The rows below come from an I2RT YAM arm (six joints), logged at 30 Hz.
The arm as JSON. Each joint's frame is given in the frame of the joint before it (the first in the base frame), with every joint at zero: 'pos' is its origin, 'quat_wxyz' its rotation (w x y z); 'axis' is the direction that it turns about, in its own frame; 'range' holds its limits. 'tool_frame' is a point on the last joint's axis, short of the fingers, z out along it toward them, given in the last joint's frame.
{
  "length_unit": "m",
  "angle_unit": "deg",
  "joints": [
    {
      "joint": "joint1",
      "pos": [
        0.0,
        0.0,
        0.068
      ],
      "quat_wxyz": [
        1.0,
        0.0,
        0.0,
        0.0
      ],
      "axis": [
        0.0,
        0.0,
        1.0
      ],
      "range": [
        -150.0,
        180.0
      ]
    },
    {
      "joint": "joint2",
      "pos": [
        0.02,
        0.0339,
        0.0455
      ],
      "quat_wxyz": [
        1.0,
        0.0,
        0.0,
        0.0
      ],
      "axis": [
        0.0,
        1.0,
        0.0
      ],
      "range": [
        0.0,
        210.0
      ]
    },
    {
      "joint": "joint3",
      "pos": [
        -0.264,
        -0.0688,
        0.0
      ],
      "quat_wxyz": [
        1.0,
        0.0,
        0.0,
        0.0
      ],
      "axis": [
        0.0,
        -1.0,
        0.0
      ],
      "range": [
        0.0,
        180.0
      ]
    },
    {
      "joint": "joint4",
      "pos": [
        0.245,
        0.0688,
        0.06
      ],
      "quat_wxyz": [
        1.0,
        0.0,
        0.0,
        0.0
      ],
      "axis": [
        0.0,
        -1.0,
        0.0
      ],
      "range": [
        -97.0,
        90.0
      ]
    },
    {
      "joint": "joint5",
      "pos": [
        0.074,
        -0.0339,
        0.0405
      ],
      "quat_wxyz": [
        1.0,
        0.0,
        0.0,
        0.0
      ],
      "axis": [
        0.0,
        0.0,
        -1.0
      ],
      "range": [
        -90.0,
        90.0
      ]
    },
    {
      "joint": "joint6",
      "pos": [
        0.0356,
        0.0,
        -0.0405
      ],
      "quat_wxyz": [
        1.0,
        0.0,
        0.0,
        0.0
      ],
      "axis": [
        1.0,
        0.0,
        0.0
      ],
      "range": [
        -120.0,
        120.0
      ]
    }
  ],
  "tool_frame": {
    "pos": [
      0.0,
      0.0,
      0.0
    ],
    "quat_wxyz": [
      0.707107,
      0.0,
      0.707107,
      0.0
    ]
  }
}
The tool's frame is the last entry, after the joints.
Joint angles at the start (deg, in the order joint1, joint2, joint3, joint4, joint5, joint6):
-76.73 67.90 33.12 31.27 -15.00 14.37
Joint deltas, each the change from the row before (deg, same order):
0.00 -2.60 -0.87 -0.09 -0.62 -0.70
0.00 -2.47 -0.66 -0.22 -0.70 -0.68
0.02 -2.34 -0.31 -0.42 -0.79 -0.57
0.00 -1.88 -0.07 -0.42 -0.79 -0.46
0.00 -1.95 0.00 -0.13 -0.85 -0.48
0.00 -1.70 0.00 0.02 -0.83 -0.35
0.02 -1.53 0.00 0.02 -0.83 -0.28
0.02 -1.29 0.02 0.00 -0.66 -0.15
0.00 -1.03 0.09 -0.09 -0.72 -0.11
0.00 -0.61 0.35 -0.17 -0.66 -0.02
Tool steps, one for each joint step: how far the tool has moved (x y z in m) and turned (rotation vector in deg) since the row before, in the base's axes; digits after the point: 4 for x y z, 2 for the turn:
-0.0015 0.0082 0.0055 -1.92 0.21 0.65
-0.0014 0.0077 0.0056 -1.88 0.22 0.71
-0.0011 0.0071 0.0065 -1.85 0.13 0.80
-0.0009 0.0057 0.0059 -1.59 0.10 0.77
-0.0009 0.0060 0.0070 -2.04 0.04 0.82
-0.0008 0.0055 0.0061 -1.88 -0.03 0.80
-0.0006 0.0052 0.0054 -1.69 -0.03 0.81
-0.0006 0.0044 0.0045 -1.38 -0.08 0.65
-0.0004 0.0036 0.0038 -1.09 -0.03 0.69
-0.0001 0.0022 0.0039 -0.81 -0.05 0.65

